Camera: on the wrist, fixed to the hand. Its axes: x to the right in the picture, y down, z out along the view.
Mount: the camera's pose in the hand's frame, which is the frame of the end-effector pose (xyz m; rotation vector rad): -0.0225 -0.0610 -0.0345 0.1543 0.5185 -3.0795
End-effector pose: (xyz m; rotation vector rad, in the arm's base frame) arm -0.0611 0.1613 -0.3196 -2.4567 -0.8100 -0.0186
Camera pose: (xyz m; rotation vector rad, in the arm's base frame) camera -0.1081 0.1724 -0.2640 0.9051 -2.5472 -1.2081
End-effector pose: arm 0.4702 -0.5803 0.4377 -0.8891 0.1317 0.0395
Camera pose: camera 0.4499 -0.6451 0.4662 -0.0756 -0.8368 -2.9520
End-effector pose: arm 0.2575 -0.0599 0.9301 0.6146 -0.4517 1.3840
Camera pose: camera 0.3125 -0.0594 0.8812 0.3050 0.9542 -1.4441
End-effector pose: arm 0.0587 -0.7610 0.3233 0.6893 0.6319 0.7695
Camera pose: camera 0.0457 -0.8000 0.2622 -0.8227 1.2640 -2.0416
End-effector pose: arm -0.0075 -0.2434 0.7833 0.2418 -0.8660 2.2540
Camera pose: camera 0.0525 -0.2009 0.7797 0.4184 0.3926 -0.6312
